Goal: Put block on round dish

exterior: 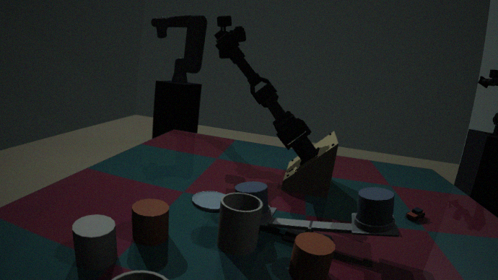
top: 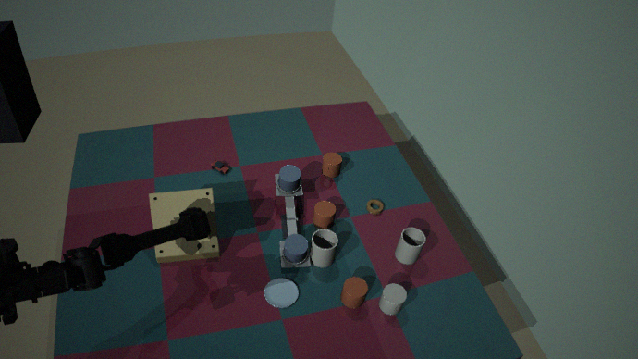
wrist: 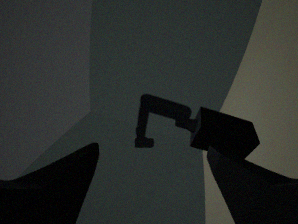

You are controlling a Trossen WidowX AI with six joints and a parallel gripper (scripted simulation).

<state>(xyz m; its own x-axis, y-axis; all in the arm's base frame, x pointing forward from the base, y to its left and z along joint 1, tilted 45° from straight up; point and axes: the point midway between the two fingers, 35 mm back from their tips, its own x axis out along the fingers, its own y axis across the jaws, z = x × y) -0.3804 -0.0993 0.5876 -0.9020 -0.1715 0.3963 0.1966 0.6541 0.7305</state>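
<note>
Right now my gripper tip is 68 cm short of the blue-grey cup, 40 cm to the right of it and 43 cm above it. From my gripper tip the other things lie so: toy car (45 cm ahead, 84 cm to the left, 48 cm below); pale round dish (63 cm ahead, 30 cm to the left, 49 cm below); grey block (68 cm ahead, 42 cm to the left, 45 cm below).
</note>
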